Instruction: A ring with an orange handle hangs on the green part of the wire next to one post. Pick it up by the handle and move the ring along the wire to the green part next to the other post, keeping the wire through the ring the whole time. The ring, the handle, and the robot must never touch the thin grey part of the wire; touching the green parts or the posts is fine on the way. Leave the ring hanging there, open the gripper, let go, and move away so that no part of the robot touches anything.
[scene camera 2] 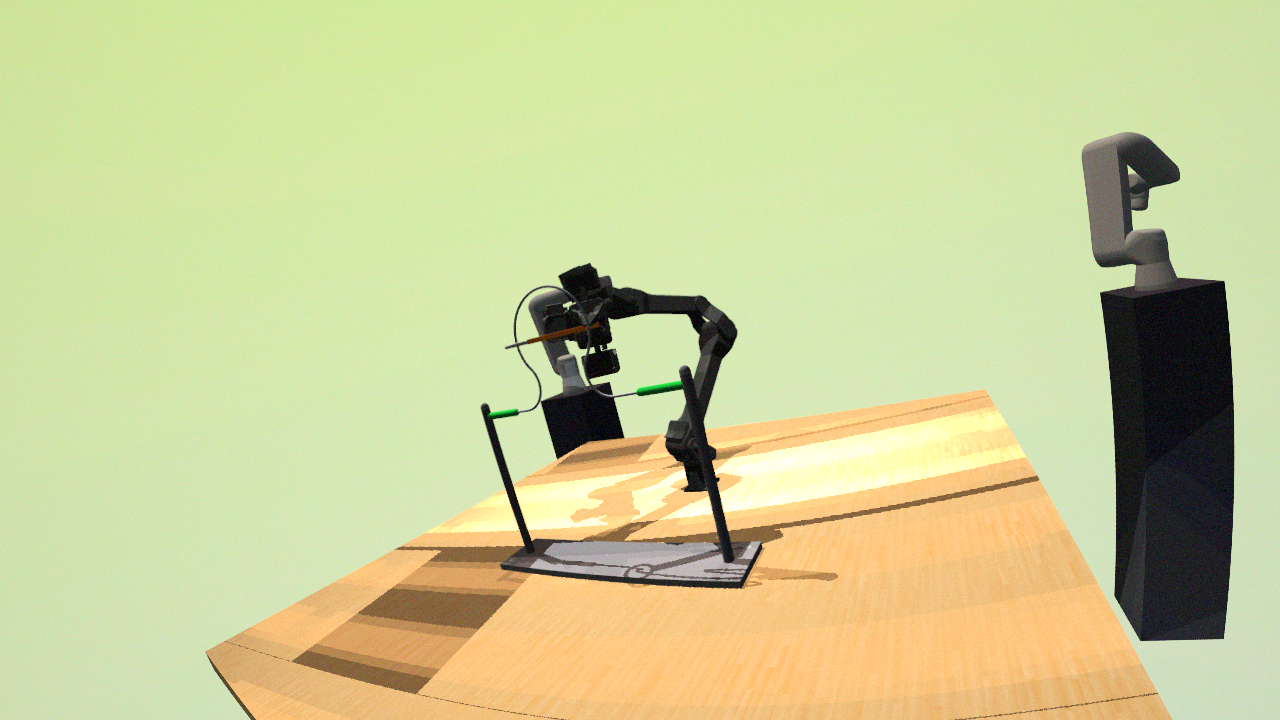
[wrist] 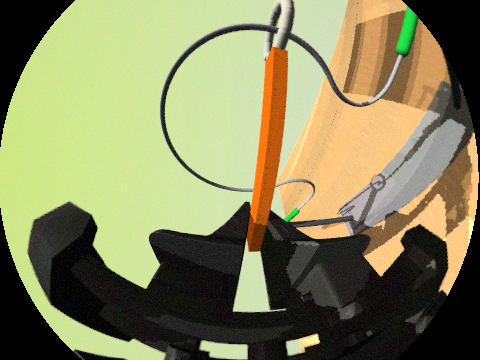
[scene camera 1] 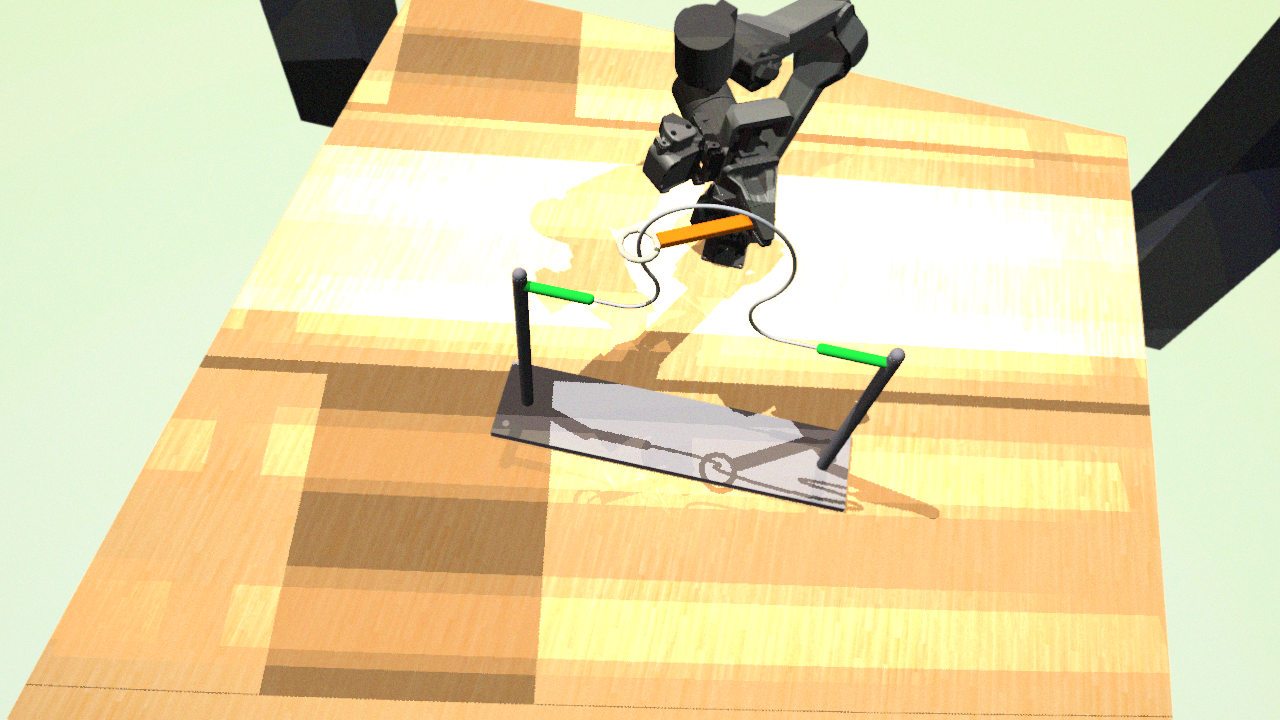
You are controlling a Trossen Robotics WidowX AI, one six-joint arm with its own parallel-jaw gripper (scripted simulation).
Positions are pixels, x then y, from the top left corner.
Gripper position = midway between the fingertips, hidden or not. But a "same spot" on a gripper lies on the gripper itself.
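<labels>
The gripper is visible in scene camera 2 (588, 328), and both scene camera 1 and the wrist view show it too. One spot on the gripper (scene camera 1: 749, 182) is the same spot on it as (wrist: 239, 277).
</labels>
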